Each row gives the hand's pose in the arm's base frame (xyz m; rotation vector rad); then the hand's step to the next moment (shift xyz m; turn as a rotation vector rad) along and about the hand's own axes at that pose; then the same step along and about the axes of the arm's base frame.
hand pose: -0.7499 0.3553 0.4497 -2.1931 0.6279 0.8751
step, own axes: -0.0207 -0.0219 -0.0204 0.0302 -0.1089 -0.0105
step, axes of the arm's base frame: 0.0086 0.0028 0.0353 0.0935 0.0576 0.0287
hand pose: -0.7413 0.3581 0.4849 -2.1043 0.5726 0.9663
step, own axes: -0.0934 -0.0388 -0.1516 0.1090 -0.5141 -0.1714
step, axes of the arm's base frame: 0.0360 -0.0847 0.1573 0.4758 0.1806 0.2157
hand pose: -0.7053 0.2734 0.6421 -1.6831 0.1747 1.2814
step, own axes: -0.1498 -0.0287 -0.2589 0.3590 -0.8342 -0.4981
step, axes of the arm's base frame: 0.1233 -0.2418 0.1289 0.9962 0.2035 0.1974
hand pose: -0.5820 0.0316 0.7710 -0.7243 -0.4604 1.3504
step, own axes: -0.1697 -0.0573 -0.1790 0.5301 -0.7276 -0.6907
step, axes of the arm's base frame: 0.1317 -0.2054 -0.0678 1.0828 0.3377 -0.0311
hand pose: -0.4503 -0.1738 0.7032 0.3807 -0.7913 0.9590
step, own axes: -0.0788 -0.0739 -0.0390 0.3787 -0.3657 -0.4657
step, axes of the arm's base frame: 0.0529 -0.0617 -0.0812 0.6320 0.3073 -0.0110
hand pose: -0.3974 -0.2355 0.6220 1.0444 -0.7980 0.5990
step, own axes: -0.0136 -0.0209 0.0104 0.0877 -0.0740 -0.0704
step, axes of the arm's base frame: 0.0050 -0.0186 -0.0190 0.1275 0.0410 0.0133
